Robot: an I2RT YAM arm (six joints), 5 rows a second.
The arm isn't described. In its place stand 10 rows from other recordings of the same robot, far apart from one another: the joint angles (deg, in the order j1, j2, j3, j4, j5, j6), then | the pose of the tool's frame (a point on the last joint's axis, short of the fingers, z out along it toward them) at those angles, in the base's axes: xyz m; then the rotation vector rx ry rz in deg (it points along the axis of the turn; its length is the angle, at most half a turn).
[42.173, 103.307, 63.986, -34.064, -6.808, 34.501] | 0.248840, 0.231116, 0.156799, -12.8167, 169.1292, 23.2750
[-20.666, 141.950, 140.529, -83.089, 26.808, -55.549] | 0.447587, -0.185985, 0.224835, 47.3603, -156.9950, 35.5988
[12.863, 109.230, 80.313, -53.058, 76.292, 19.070] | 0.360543, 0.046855, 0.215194, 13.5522, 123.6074, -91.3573
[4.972, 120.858, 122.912, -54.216, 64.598, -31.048] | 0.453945, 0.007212, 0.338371, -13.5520, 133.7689, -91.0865
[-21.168, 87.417, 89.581, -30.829, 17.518, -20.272] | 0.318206, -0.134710, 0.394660, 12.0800, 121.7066, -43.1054
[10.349, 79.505, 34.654, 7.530, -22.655, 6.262] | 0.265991, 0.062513, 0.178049, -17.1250, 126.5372, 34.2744
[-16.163, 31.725, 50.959, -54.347, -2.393, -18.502] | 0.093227, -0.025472, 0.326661, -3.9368, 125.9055, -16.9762
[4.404, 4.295, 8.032, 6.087, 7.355, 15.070] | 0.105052, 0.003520, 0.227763, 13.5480, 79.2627, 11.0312
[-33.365, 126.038, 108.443, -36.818, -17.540, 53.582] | 0.414981, -0.260420, 0.222328, 94.6601, 110.2899, 30.2242
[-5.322, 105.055, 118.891, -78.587, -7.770, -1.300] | 0.357626, -0.028480, 0.386456, 3.0662, 154.1419, 8.4571
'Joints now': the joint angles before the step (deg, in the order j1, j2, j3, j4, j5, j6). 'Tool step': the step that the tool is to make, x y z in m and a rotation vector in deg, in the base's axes. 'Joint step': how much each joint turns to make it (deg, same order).
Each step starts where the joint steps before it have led.
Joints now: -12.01, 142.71, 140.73, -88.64, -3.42, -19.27
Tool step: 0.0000, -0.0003, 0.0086, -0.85, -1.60, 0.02
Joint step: 0.00, -0.68, 0.75, 0.31, 0.50, -0.02
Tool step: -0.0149, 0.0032, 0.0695, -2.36, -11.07, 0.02
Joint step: 0.00, -7.62, 2.14, 1.56, 0.00, -0.02
